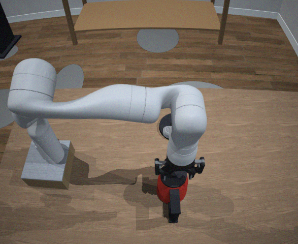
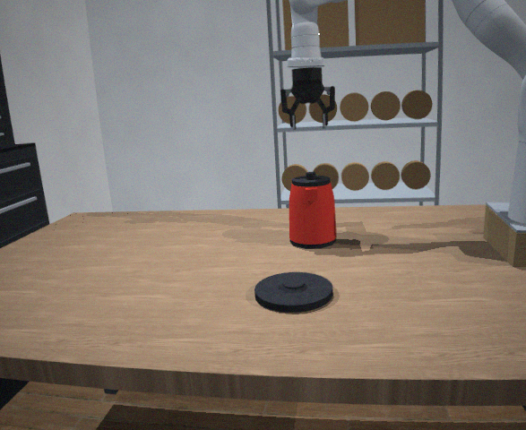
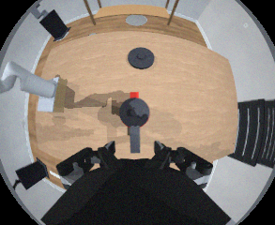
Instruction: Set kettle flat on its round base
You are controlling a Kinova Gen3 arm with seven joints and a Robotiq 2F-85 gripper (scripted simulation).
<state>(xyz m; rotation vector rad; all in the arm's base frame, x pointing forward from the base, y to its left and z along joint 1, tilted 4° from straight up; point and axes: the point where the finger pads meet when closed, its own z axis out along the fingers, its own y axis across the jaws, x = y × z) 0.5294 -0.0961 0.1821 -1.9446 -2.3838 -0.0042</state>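
Right now the red kettle is 210 mm below my hand, 30 mm to the left of it and 10 mm behind it. From my hand the other things lie so: round black base: 380 mm to the left, 280 mm below, 40 mm behind.
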